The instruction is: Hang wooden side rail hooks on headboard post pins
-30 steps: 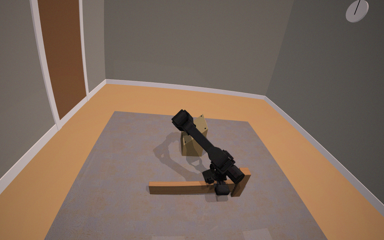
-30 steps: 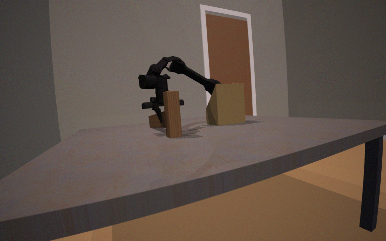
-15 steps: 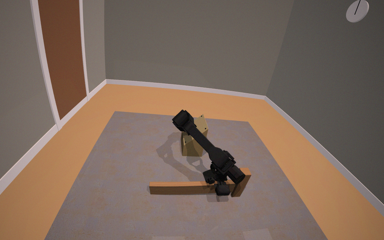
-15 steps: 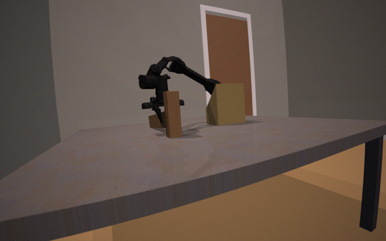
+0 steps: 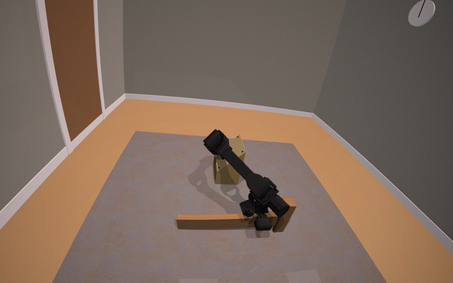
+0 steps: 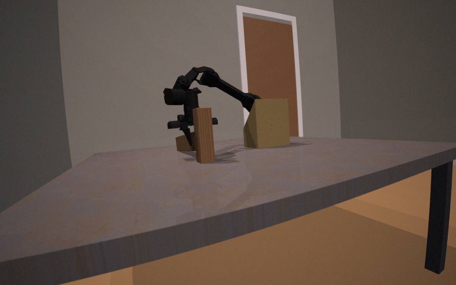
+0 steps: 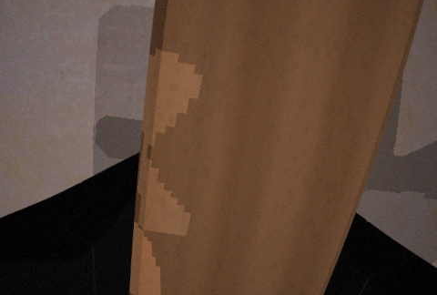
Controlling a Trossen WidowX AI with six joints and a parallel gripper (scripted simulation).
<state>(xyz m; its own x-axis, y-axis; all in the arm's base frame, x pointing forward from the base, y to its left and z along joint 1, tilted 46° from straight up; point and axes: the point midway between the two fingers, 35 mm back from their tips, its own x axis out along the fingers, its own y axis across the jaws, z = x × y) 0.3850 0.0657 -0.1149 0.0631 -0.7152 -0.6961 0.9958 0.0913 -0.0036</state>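
The headboard post lies 120 mm to the left of my gripper tip, 40 mm above it and 10 mm behind it.
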